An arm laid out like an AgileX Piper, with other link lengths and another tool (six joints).
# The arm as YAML. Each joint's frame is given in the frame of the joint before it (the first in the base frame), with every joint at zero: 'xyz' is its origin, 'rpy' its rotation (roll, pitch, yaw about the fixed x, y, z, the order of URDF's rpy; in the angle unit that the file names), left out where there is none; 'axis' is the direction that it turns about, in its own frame. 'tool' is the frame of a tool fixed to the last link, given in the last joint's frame.
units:
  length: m
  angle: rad
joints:
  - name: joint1
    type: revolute
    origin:
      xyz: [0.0, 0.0, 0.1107]
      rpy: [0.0, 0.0, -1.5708]
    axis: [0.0, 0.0, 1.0]
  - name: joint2
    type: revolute
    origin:
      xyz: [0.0, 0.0, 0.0]
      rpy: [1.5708, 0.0, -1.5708]
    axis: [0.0, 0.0, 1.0]
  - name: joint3
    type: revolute
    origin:
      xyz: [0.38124, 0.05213, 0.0]
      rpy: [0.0, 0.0, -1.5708]
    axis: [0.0, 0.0, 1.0]
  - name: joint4
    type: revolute
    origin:
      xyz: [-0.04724, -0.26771, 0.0]
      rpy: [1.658, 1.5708, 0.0]
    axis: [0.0, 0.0, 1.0]
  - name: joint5
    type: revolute
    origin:
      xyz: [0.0, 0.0, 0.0]
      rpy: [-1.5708, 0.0, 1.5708]
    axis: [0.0, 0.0, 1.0]
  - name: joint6
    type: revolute
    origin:
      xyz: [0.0, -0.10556, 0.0]
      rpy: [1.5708, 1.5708, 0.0]
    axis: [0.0, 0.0, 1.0]
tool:
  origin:
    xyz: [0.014, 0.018, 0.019]
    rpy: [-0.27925, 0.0, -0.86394]
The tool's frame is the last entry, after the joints.
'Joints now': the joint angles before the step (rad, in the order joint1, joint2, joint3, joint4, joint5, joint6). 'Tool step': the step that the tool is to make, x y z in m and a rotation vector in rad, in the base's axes. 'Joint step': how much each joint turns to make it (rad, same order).
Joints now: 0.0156, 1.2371, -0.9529, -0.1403, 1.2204, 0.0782
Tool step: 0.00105, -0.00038, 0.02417, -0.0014, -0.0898, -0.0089
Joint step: 0.0000, -0.0301, -0.0657, -0.0044, 0.0073, 0.0088
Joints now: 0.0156, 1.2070, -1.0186, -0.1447, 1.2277, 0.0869
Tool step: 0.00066, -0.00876, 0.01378, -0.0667, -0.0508, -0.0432
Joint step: 0.0000, -0.0105, -0.0326, -0.0812, 0.0023, 0.0518
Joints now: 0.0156, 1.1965, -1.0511, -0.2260, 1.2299, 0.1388
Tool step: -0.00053, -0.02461, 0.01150, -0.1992, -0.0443, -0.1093
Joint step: 0.0000, 0.0000, -0.0021, -0.2382, 0.0040, 0.1341
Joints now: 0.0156, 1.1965, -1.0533, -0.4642, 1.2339, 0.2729
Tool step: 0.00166, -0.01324, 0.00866, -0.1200, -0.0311, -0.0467
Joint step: 0.0000, 0.0045, -0.0021, -0.1394, 0.0000, 0.0658
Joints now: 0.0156, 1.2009, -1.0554, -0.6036, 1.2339, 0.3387
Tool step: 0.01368, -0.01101, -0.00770, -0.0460, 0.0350, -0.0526
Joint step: -0.0303, 0.0564, 0.0000, -0.0557, -0.0018, 0.0358
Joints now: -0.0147, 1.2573, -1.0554, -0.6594, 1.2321, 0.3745
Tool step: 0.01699, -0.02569, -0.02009, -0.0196, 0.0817, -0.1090
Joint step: -0.0976, 0.0979, 0.0000, -0.0307, -0.0042, 0.0244
